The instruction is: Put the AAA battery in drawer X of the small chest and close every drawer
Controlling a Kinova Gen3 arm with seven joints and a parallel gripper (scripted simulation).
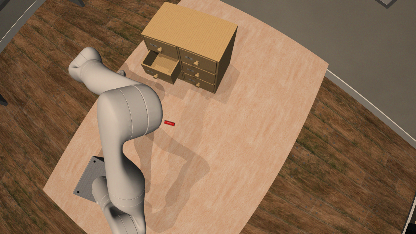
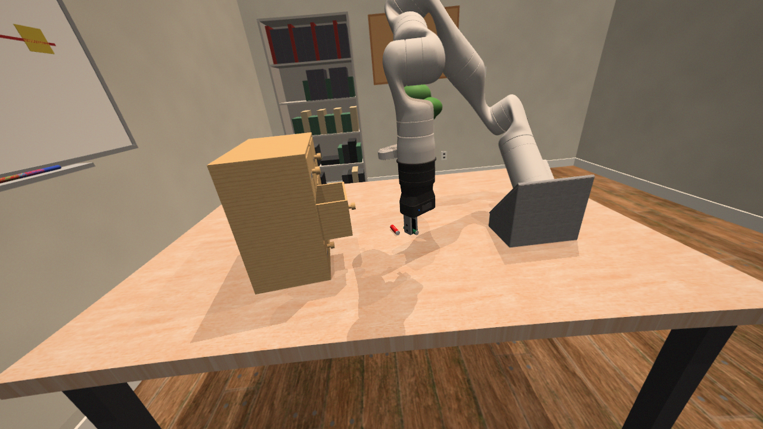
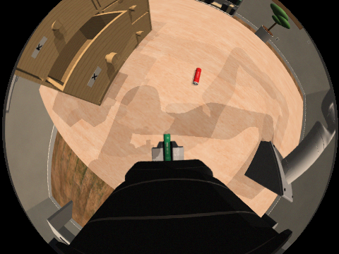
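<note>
Right now the red battery is 18 cm to the right of my hand, 11 cm below it and 2 cm ahead of it. Round my hand: green AAA battery: 1 cm below.
</note>
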